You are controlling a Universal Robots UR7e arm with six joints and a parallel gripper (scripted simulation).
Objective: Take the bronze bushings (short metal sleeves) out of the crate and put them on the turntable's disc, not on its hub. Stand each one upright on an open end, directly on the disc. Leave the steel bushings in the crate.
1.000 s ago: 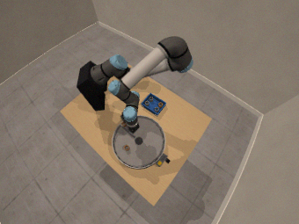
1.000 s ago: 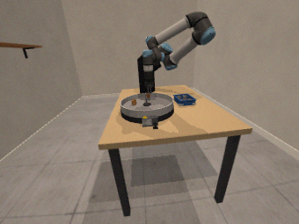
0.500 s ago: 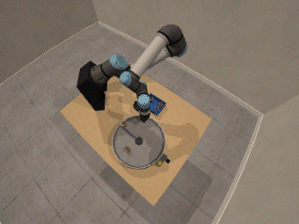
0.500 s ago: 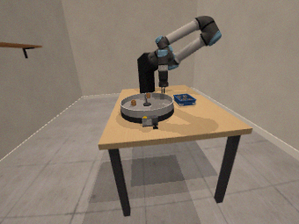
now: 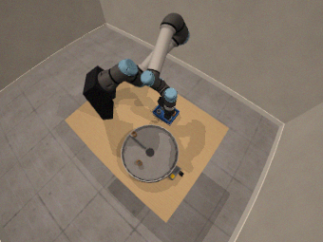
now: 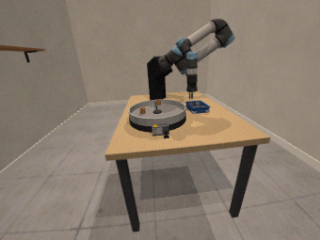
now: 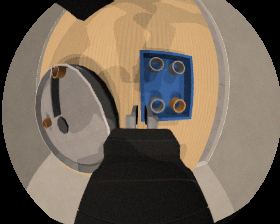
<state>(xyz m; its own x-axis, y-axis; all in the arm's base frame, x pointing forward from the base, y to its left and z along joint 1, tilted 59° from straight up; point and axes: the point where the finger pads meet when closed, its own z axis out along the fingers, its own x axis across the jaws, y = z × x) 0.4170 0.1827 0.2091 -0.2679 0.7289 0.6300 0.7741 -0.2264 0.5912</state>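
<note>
My hand is 110 mm above the blue crate, 70 mm past it and 50 mm to the right of it. From my hand the other things lie so: grey turntable disc: 240 mm to the right, 160 mm ahead, 80 mm below.
</note>
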